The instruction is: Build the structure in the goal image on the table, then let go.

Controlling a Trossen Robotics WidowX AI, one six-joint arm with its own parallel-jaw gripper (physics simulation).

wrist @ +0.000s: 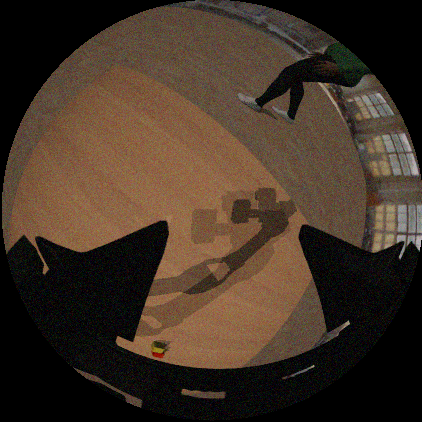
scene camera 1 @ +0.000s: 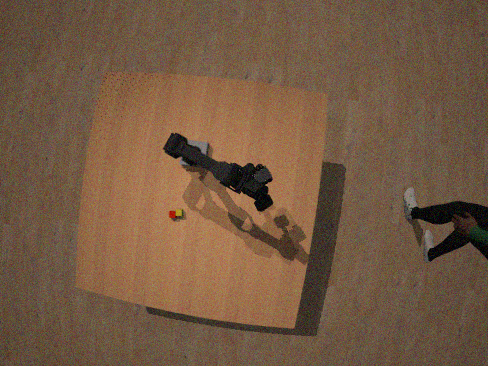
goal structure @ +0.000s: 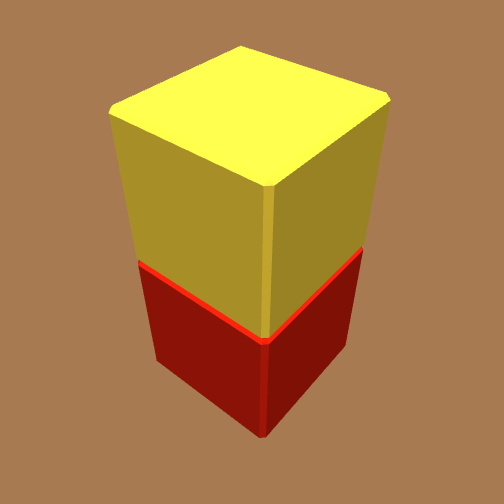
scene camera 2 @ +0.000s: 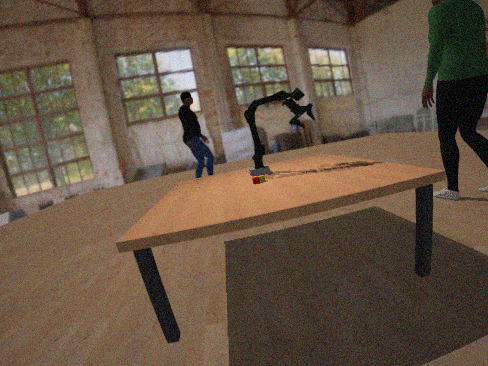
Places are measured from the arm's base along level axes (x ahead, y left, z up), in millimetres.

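Pixels of known places: gripper, fingertip midpoint: (wrist: 238,230) (scene camera 2: 309,123); arm's base, link origin: (scene camera 2: 259,167).
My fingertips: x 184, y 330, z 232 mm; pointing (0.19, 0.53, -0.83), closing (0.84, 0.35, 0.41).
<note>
For each thing: its top centre in the pictures, then the offset to it from my fingertips. Level surfaces: height alone.
- small red cube, top centre: (wrist: 158,355) (scene camera 1: 172,214) (scene camera 2: 255,177) dx +97, dy -458, dz -242 mm
- small yellow cube, top centre: (wrist: 157,350) (scene camera 1: 178,212) (scene camera 2: 260,175) dx +88, dy -423, dz -242 mm
- table, surface height: dz -275 mm
A small red cube (scene camera 1: 172,214) (scene camera 2: 256,180) (wrist: 158,355) and a small yellow cube (scene camera 1: 179,213) (scene camera 2: 262,178) (wrist: 158,350) are side by side on the table (scene camera 1: 150,260) (scene camera 2: 200,210) (wrist: 115,130). They look in contact, but a thin gap cannot be ruled out at this size. My gripper (scene camera 1: 268,188) (scene camera 2: 307,119) (wrist: 238,230) is open and empty. It is high above the table, towards the side nearer the person in green, well away from the cubes. In the wrist view the cubes lie low in the picture, near the base of the left finger.
The arm's grey base plate (scene camera 1: 202,147) (scene camera 2: 259,171) stands on the table near the cubes. The arm's shadows fall across the table. A person in green (scene camera 1: 480,235) (scene camera 2: 457,45) (wrist: 345,65) stands beyond the table edge. A person in dark clothes (scene camera 2: 190,122) stands behind the table.
</note>
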